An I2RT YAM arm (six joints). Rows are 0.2 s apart.
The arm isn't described. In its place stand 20 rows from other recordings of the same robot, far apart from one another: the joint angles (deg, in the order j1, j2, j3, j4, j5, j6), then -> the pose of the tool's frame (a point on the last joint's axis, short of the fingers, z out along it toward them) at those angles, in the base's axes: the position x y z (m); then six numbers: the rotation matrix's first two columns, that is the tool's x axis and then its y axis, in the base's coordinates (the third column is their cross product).
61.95 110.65 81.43 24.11 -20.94 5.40 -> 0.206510 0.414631 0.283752 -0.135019 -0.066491 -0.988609 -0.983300 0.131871 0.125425
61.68 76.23 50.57 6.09 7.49 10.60 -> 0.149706 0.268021 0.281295 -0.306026 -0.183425 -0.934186 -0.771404 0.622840 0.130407
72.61 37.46 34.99 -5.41 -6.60 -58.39 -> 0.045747 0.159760 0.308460 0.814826 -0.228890 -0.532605 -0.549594 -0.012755 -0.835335
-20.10 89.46 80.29 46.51 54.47 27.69 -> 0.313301 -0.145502 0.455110 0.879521 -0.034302 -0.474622 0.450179 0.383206 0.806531
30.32 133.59 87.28 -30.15 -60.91 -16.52 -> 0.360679 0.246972 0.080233 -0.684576 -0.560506 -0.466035 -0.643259 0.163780 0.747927
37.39 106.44 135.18 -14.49 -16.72 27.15 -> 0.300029 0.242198 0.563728 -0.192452 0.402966 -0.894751 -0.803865 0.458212 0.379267
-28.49 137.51 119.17 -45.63 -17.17 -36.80 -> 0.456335 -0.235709 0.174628 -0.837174 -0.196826 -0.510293 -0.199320 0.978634 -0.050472
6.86 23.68 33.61 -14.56 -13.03 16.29 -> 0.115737 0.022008 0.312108 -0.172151 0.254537 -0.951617 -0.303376 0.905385 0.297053
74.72 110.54 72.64 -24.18 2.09 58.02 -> 0.105116 0.379843 0.160742 -0.937215 -0.214069 -0.275324 -0.310657 0.871212 0.380108
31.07 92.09 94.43 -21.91 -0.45 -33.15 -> 0.321263 0.193895 0.410568 0.045461 -0.611011 -0.790315 -0.594270 0.619380 -0.513041
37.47 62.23 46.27 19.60 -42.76 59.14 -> 0.182908 0.170652 0.343773 -0.819194 0.166195 -0.548908 -0.548200 0.054316 0.834582
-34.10 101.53 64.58 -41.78 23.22 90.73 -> 0.261653 -0.194102 0.168192 0.589329 0.710724 -0.384139 0.804650 -0.558929 0.200343
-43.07 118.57 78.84 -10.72 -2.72 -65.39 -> 0.324618 -0.301141 0.150424 -0.834664 -0.462895 -0.298436 -0.237245 0.791194 -0.563673
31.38 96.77 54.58 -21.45 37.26 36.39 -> 0.283034 0.147384 0.163884 -0.725511 0.110581 -0.679269 0.304965 0.936468 -0.173275
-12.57 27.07 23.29 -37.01 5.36 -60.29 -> 0.112694 -0.028535 0.205862 -0.564167 -0.760187 -0.322227 -0.412210 0.597474 -0.687828
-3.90 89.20 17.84 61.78 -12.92 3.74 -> 0.258598 -0.009651 0.146415 -0.175709 0.075704 -0.981527 -0.142510 0.984580 0.101451
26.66 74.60 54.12 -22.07 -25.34 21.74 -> 0.242159 0.138631 0.266711 -0.815927 -0.035074 -0.577090 -0.414568 0.731228 0.541701
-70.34 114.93 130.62 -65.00 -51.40 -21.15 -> 0.165368 -0.380175 0.403972 -0.388048 0.417090 -0.821861 0.296015 0.900895 0.317433
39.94 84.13 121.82 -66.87 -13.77 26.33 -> 0.182397 0.163777 0.520449 -0.682270 -0.009409 -0.731040 -0.535849 0.686678 0.491262
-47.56 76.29 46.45 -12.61 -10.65 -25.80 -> 0.193952 -0.202358 0.226558 -0.685675 0.116007 -0.718604 0.371895 0.904478 -0.208840
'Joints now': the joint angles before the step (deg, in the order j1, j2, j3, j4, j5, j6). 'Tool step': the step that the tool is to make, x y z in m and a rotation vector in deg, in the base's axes. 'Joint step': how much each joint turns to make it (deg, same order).
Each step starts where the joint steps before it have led.
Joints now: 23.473, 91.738, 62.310, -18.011, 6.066, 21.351
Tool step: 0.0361, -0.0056, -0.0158, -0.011, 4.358, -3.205
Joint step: -3.080, 8.623, 7.104, -2.638, -1.148, 1.151
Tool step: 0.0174, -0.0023, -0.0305, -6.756, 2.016, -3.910
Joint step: -0.617, 6.500, 1.855, 0.527, 6.504, -0.704
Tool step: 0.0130, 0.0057, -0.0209, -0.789, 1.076, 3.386
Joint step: 0.000, 4.762, 1.603, 2.447, -1.576, -3.073
